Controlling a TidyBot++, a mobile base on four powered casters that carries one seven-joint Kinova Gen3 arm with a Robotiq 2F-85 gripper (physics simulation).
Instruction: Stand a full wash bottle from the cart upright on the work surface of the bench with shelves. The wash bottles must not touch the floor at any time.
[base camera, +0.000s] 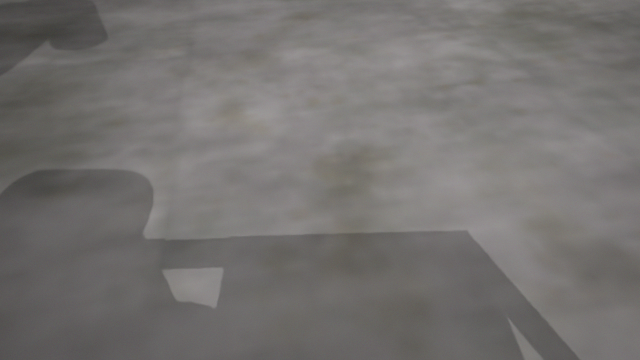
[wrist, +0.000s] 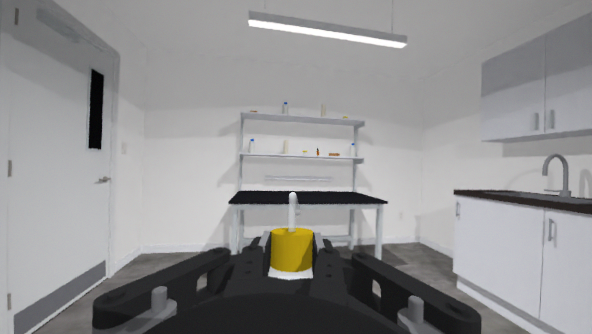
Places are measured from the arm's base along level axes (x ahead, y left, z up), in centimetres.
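Pixels of known places: gripper, between the fingertips: (wrist: 292, 243).
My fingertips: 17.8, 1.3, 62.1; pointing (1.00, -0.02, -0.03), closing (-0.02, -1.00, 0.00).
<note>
Behind a point stands the place of what it marks, as x, y, z.
A wash bottle (wrist: 292, 250) {15.1, 1.3, 62.6} with a yellow cap and a white spout stands upright between the fingers in the wrist view. My gripper (wrist: 292, 243) {17.8, 1.3, 62.1} is shut on its cap; the body below the white shoulder is hidden, so how full it is cannot be seen. The bench with shelves (wrist: 370, 202) stands ahead against the far wall, some distance beyond the gripper. Its work surface (wrist: 330, 197) {214.0, -38.8, 36.5} is black, and two shelves above it hold small bottles and other small items. The cart does not show in either view.
A door (wrist: 55, 190) {134.4, 161.9, 47.6} is at the left. White base cabinets (wrist: 500, 250) {144.2, -153.6, 10.6} with a dark counter and a grey tap (wrist: 565, 175) {143.6, -202.5, 67.5} stand at the right, below wall cabinets (wrist: 515, 95) {160.9, -180.8, 132.6}. The base camera shows grey floor (base camera: 350, 125) {58.6, -4.9, -39.7} with shadows across it.
</note>
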